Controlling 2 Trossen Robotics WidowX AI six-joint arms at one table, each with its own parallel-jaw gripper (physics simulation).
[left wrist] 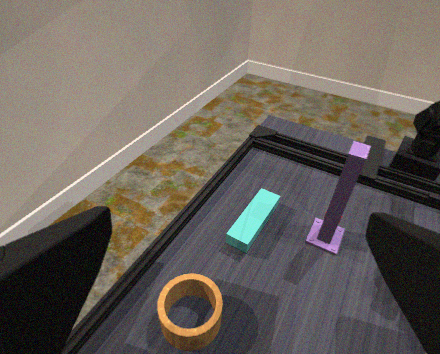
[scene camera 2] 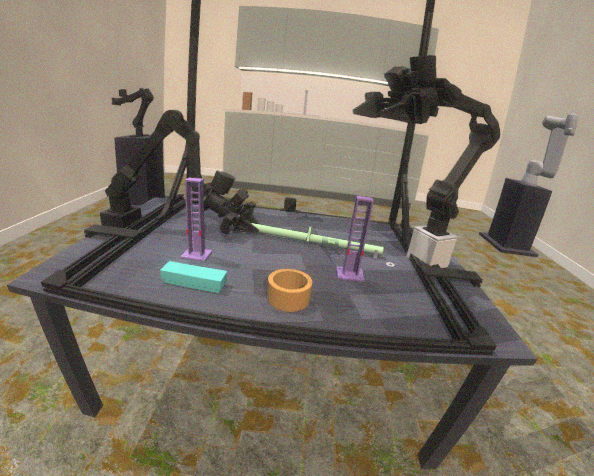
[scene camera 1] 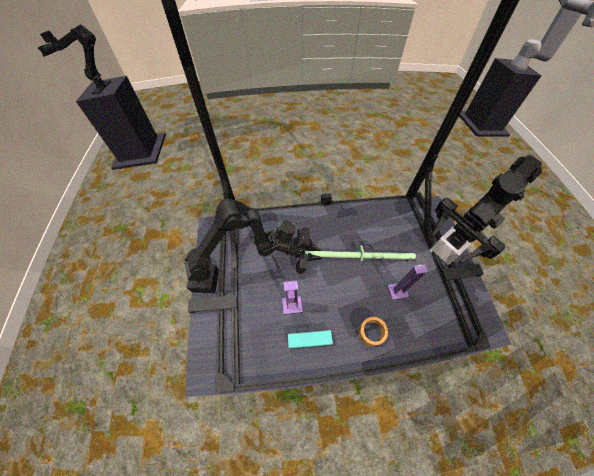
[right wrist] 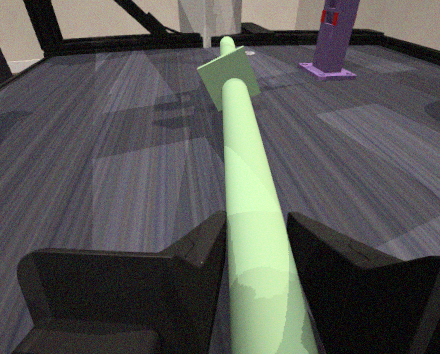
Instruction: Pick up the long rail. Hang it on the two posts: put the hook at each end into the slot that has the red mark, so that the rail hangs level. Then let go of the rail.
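Places are measured from the left arm's base along level axes (x back, y right, z up), in metres.
Pixels of known places: left gripper, between the fingertips: [left wrist: 240, 221] [scene camera 2: 365, 113] [scene camera 1: 445, 249]; right gripper, between the fingertips: [scene camera 2: 260, 229] [scene camera 1: 321, 254] [right wrist: 256, 220]; left arm's base, origin of its link: [scene camera 2: 436, 231] [scene camera 1: 456, 240]; right arm's base, origin of its link: [left wrist: 422, 151] [scene camera 2: 120, 210] [scene camera 1: 200, 275].
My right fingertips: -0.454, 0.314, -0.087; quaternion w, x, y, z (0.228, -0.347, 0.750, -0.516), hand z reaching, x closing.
For each thing: its top centre in the pictures, then the offset to it from my right fingertips, as dx, dy, dz.
- long pale green rail, centre of its top: [right wrist: 233, 45] [scene camera 2: 310, 225] [scene camera 1: 363, 250] +0.130, -0.098, +0.043
- turquoise block, centre of its top: [left wrist: 255, 213] [scene camera 2: 193, 270] [scene camera 1: 310, 339] -0.245, -0.238, +0.016
- orange ring, centre of its top: [left wrist: 190, 302] [scene camera 2: 290, 279] [scene camera 1: 374, 330] -0.052, -0.353, +0.031
The long pale green rail [scene camera 1: 340, 255] [scene camera 2: 285, 233] [right wrist: 252, 190] extends rightward from my right gripper [scene camera 1: 309, 259] [scene camera 2: 245, 228] [right wrist: 256, 220], which is shut on its left part. A square flange stands near the rail's middle; whether the rail touches the table is unclear. One purple post [scene camera 1: 290, 286] [scene camera 2: 196, 245] [left wrist: 342, 200] stands at the left in the scene views, another purple post [scene camera 1: 412, 277] [scene camera 2: 353, 262] [right wrist: 336, 45] at the right. Red marks show low on both in scene camera 2. My left gripper [scene camera 1: 444, 250] [scene camera 2: 362, 109] [left wrist: 240, 221] is open, high above the right side.
A turquoise block [scene camera 1: 310, 339] [scene camera 2: 193, 277] [left wrist: 254, 220] lies in front of the left post. An orange ring [scene camera 1: 363, 336] [scene camera 2: 289, 298] [left wrist: 190, 334] stands in front, between the posts in scene camera 2. Black frame bars [scene camera 2: 270, 320] edge the table.
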